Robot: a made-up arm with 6 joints.
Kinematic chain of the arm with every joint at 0, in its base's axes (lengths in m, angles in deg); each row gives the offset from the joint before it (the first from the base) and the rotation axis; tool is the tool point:
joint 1: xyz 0 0 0.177 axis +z
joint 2: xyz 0 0 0 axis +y
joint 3: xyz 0 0 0.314 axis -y
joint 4: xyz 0 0 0 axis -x
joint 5: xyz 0.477 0 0 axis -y
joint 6: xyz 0 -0.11 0 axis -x
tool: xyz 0 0 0
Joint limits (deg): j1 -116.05..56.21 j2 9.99..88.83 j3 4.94..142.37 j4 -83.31..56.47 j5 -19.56..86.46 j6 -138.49..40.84
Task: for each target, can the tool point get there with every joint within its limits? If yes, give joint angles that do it. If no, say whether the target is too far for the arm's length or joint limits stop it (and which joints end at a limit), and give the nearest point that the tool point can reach.
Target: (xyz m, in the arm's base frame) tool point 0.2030 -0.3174 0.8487
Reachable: yes | joints -40.45 47.42 122.42 -3.09 -11.42 15.73
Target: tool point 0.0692 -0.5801 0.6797
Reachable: yes | joints -72.35 29.80 58.89 -1.00 -2.88 -27.12
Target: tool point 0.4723 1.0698 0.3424
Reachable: no: too far | nearest point 0.4529 0.6537 0.2912 | short by 0.420 m
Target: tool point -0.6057 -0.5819 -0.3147
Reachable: no: too far | nearest point -0.3812 -0.5294 -0.1618 | short by 0.277 m
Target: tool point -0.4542 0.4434 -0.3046
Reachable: no: joint limits stop it (at a limit: joint 1, joint 2, joint 3, joint 4) | nearest point 0.1531 0.2057 -0.3025 | short by 0.652 m
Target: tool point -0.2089 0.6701 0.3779
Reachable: no: joint limits stop it (at a limit: joint 2, joint 3, joint 4) | nearest point -0.1013 0.3248 0.7768 | short by 0.538 m
